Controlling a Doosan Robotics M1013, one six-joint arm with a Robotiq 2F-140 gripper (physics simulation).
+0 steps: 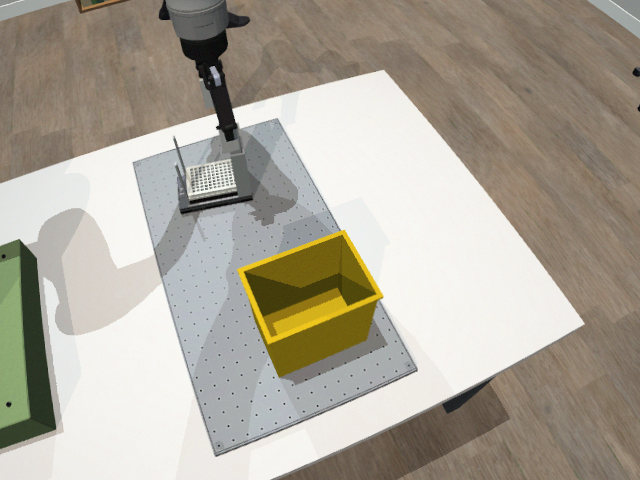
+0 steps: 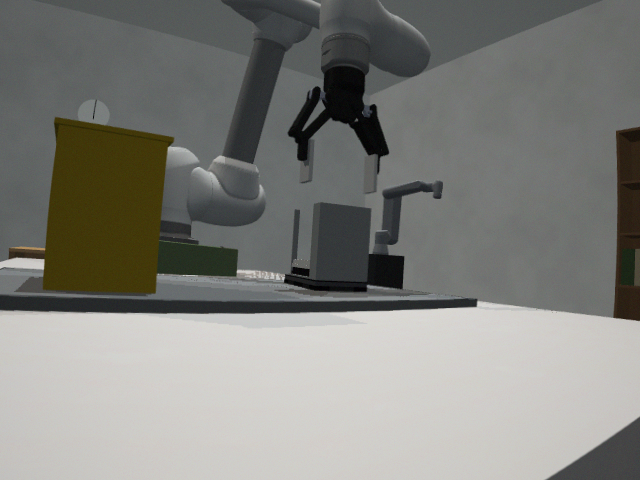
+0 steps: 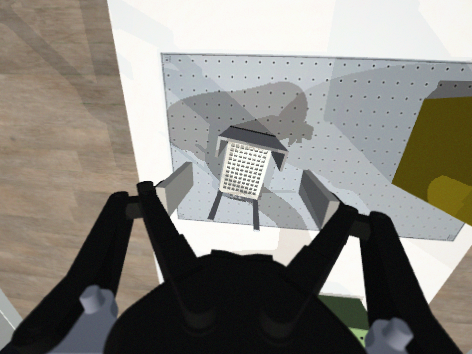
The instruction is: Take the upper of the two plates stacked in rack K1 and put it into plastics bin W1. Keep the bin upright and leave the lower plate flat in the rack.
The pictures show: my gripper, a yellow bin W1 and a white grid plate.
My gripper also shows in image 1 and in image 3.
